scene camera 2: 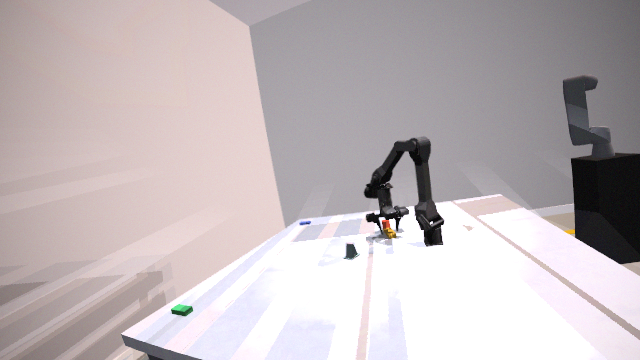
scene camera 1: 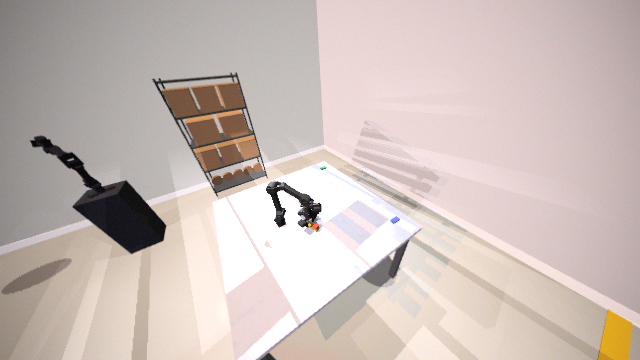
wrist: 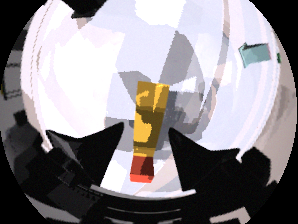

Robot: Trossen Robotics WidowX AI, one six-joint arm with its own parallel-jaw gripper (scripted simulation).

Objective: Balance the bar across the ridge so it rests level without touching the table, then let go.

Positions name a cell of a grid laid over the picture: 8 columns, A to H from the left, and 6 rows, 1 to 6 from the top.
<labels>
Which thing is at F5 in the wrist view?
The gripper.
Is the gripper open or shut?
Open.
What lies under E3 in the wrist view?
A bar.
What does the gripper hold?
Nothing.
</labels>
